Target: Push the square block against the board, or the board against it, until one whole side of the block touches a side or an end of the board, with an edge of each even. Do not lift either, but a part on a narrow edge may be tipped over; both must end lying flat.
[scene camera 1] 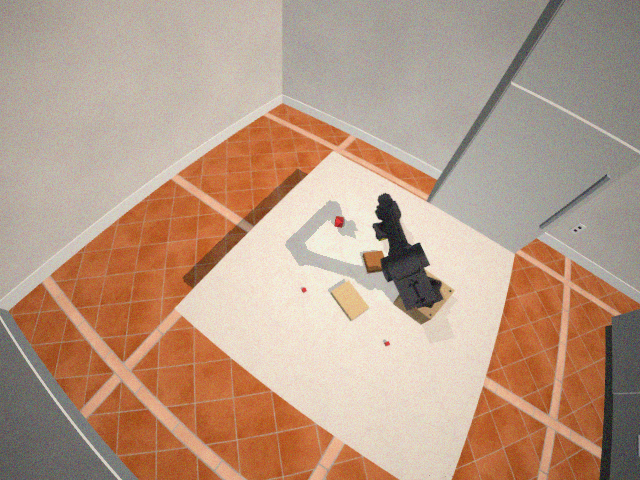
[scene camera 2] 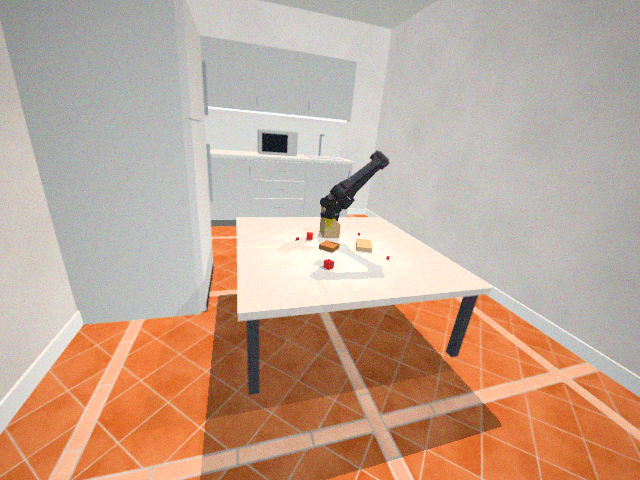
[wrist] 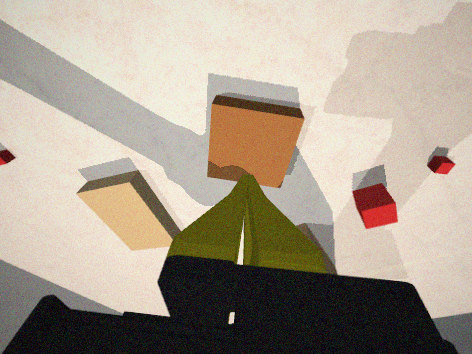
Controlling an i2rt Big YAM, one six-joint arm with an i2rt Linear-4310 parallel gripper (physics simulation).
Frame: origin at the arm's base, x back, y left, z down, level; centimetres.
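Seen in the pictures: gripper, fingertip midpoint: (scene camera 1: 378,239) (scene camera 2: 328,229) (wrist: 247,182).
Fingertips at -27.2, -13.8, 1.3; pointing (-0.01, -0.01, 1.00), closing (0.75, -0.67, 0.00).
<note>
Pixels of each thing's middle, then the offset from my fingertips to it, as dx, dy, dz.
- square block, body centre: (wrist: 250,145) (scene camera 1: 374,261) (scene camera 2: 329,246) +3.4, +3.4, +13.1
- board, body centre: (wrist: 134,215) (scene camera 1: 349,300) (scene camera 2: 363,245) +0.2, +27.4, +13.1
The square block (scene camera 1: 373,261) (scene camera 2: 328,246) (wrist: 254,142) is orange-brown and lies flat on the table. The board (scene camera 1: 349,299) (scene camera 2: 363,245) (wrist: 127,215) is pale tan and rectangular, and lies flat with a stretch of table between it and the block. Their facing sides are not parallel in the wrist view. My gripper (scene camera 2: 329,225) (wrist: 247,182) is shut and empty, with olive fingers pointing down. It is held above the table; in the wrist view its tips overlap the near edge of the block. In scene camera 1 the arm mostly hides the fingers.
A red cube (scene camera 1: 339,221) (scene camera 2: 328,264) lies beyond the block from the arm's base. Another red cube (scene camera 2: 309,235) (wrist: 375,206) and a smaller one (scene camera 2: 297,238) (wrist: 441,164) lie on the block's other side. Small red cubes (scene camera 1: 303,289) (scene camera 1: 386,343) lie either side of the board.
</note>
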